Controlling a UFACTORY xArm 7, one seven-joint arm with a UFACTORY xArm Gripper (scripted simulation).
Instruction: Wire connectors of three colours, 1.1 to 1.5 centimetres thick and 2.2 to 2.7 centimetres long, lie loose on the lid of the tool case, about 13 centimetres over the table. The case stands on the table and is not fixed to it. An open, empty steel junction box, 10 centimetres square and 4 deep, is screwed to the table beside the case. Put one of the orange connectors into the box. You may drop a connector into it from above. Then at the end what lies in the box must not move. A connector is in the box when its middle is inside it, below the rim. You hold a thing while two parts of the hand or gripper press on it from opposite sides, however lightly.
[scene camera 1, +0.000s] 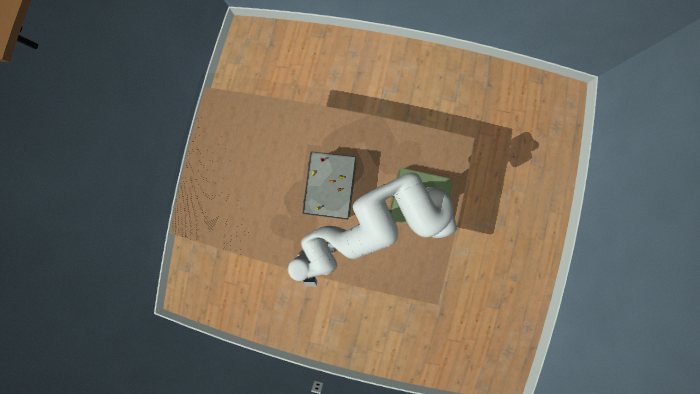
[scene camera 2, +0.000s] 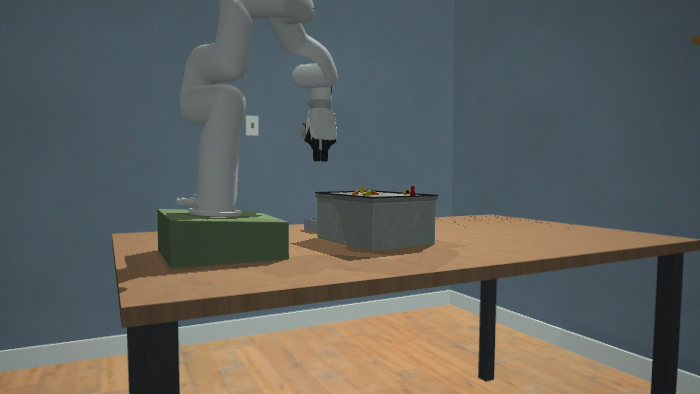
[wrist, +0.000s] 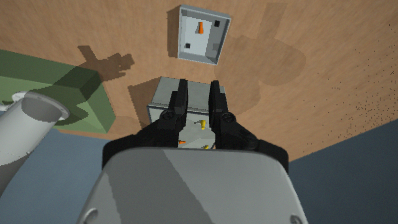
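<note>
Visible: my gripper, a grey tool case. Wrist view: my gripper as well.
</note>
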